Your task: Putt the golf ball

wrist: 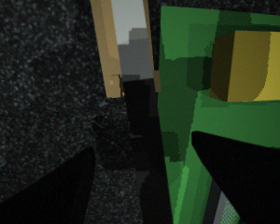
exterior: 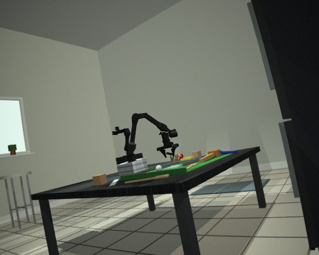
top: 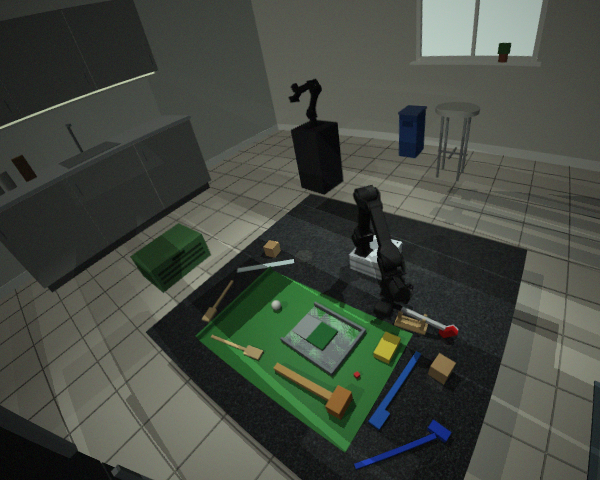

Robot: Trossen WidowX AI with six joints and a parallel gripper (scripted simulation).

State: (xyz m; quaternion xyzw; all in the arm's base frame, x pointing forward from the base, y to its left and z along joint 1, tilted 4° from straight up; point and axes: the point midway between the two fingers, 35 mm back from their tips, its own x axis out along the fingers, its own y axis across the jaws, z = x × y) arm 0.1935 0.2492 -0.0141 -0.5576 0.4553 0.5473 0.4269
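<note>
Now: the small wooden stand 90 mm to the left of my gripper tip, 30 mm below it and 20 mm behind it. The rest, counted from my gripper tip: white golf ball: 410 mm to the right, 230 mm ahead, 40 mm below; then small red piece: 270 mm ahead, 50 mm below, 40 mm to the left.
</note>
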